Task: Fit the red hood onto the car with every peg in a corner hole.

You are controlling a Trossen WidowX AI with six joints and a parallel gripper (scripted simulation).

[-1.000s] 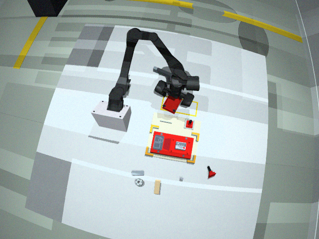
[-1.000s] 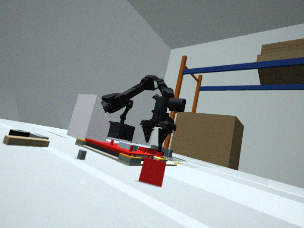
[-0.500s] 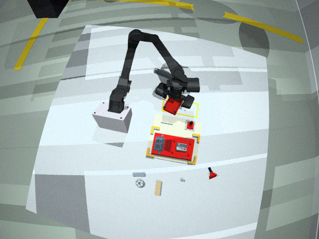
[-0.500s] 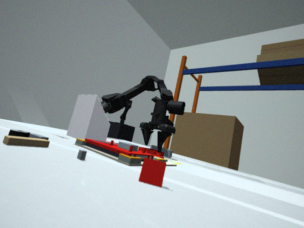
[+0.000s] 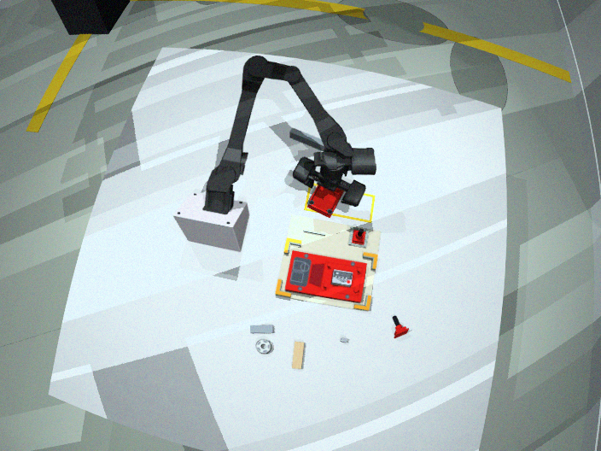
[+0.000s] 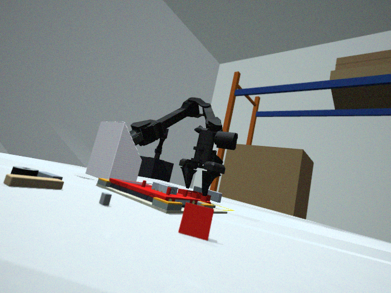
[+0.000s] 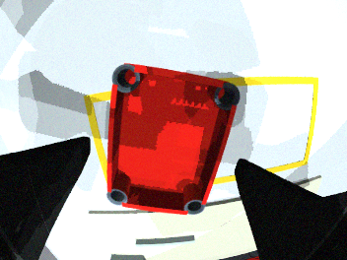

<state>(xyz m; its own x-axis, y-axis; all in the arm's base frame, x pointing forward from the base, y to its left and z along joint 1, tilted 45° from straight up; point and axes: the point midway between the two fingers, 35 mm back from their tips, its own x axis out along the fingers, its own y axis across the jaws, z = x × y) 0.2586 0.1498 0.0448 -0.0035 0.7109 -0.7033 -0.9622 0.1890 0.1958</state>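
Right now my gripper tip is 20 mm above the red hood. The rest, counted from my gripper tip: wooden block 10 mm ahead, 450 mm to the right, 20 mm below; then grey engine block 80 mm ahead, 220 mm to the right.
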